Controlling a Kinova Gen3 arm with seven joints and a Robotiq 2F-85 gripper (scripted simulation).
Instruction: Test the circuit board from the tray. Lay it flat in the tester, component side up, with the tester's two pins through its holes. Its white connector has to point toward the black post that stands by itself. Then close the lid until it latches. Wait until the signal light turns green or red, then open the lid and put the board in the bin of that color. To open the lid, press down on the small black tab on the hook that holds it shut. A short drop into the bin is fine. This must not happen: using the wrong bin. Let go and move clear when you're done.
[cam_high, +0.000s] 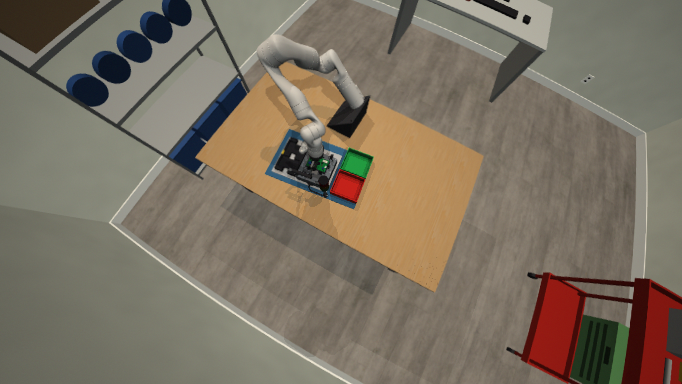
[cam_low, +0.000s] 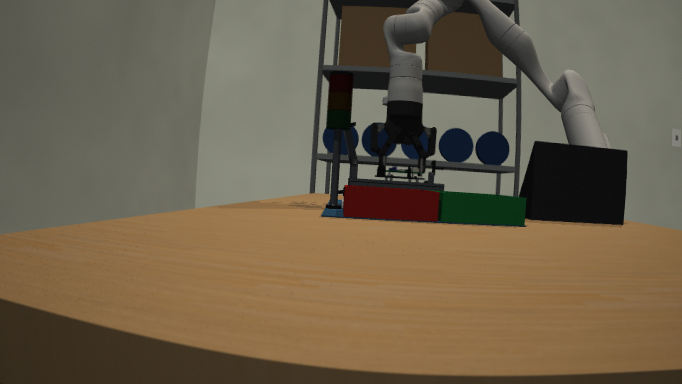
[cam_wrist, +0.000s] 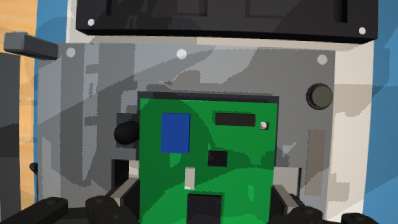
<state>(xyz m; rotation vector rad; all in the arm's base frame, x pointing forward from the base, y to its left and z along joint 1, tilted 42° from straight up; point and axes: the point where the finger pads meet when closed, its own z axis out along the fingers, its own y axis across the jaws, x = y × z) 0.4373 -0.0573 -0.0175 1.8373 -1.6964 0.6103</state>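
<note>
The green circuit board lies right at my hand. The rest, counted from my hand: tester lid 120 mm ahead, 100 mm above, 10 mm to the left; then red bin 200 mm to the left, 70 mm below, 30 mm ahead; then green bin 190 mm to the left, 120 mm behind, 70 mm below.
</note>
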